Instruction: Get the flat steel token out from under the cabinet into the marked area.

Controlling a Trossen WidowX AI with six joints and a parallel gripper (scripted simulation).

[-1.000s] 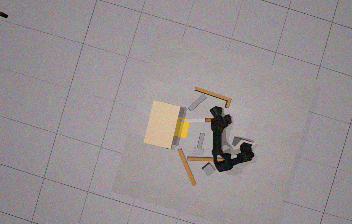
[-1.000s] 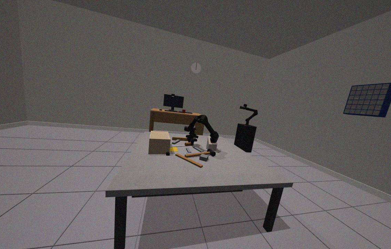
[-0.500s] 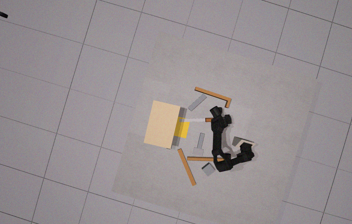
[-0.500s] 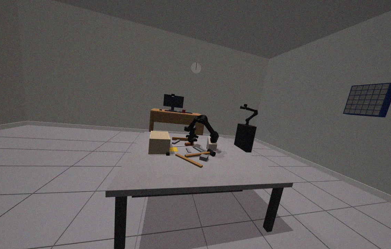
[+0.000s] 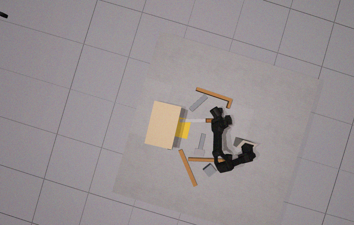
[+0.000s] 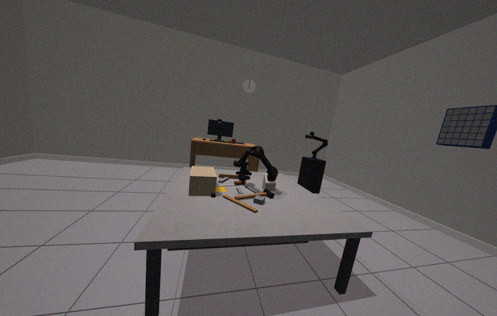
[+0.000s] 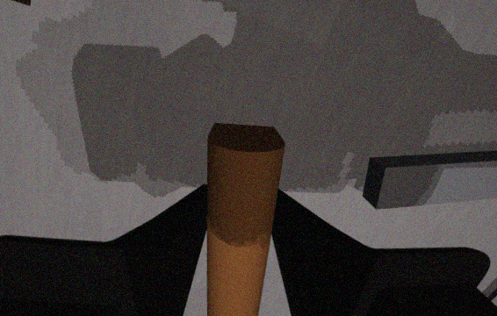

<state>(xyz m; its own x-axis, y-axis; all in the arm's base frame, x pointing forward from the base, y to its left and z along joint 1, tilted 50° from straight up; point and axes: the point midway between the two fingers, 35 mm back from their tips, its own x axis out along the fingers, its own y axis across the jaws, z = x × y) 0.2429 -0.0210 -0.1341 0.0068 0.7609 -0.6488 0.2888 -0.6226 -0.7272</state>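
My gripper tip is 16 cm short of the grey bar and 9 cm to the left of it. Also, from my gripper tip: grey l-shaped bracket: 23 cm to the left, 5 cm ahead; grey block: 38 cm to the left, 6 cm behind, 1 cm above; wooden stick: 41 cm to the left, 10 cm ahead.
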